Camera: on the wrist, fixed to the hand. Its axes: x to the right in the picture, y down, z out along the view.
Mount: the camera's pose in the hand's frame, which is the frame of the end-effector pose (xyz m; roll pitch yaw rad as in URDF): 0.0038 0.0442 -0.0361 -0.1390 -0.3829 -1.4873
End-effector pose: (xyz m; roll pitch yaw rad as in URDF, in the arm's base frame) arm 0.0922 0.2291 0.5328 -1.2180 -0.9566 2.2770
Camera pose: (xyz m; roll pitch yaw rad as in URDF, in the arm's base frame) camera 0.0763 0.2764 0.5048 1.4865 -0.6913 -0.9051
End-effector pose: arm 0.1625 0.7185 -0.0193 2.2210 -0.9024 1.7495
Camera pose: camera 0.1681 0.6764 0.0190 1.6572 0.5650 2.0651
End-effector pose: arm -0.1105 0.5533 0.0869 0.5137 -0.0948 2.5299
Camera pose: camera -0.1466 0.5100 0.0776 -0.0024 0.1212 1.0491
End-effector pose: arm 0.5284 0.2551 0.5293 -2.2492 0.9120 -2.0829
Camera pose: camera 0.4831 0.2885 0.5191 -2.2613 -0.2381 -0.9717
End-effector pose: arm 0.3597 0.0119 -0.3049 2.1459 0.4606 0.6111
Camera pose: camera 0.3796 0.0334 -0.2558 -2.1042 1.1463 -3.0080
